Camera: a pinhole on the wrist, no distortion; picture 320 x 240 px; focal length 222.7 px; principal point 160.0 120.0 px. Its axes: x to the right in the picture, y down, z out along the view. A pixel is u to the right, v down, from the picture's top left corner.
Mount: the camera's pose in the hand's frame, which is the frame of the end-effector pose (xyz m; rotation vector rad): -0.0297 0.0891 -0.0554 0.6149 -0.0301 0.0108
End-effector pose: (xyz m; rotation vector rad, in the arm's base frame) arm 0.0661 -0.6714 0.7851 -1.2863 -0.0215 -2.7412
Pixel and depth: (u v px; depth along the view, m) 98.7 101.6 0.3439
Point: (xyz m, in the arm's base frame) 0.2934 -0.5143 0.8201
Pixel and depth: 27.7 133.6 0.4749
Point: 0.5145 -0.4589 0.7598
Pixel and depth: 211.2 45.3 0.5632
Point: 0.1966 -0.2743 1.0591
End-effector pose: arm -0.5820 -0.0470 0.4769 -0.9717 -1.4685 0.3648
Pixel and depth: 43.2 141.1 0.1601
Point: -0.6702 -0.1024 0.3781
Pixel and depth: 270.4 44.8 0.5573
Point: -0.9619 -0.0040 0.8620
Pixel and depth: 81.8 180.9 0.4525
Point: -0.9869 -0.1153 0.3284
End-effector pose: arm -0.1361 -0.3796 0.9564 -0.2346 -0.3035 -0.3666
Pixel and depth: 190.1 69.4 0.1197
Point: -0.1579 -0.3690 0.9767
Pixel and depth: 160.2 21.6 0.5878
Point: -0.4164 -0.7103 1.2768
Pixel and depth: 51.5 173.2 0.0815
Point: -0.1829 -0.2985 0.9424
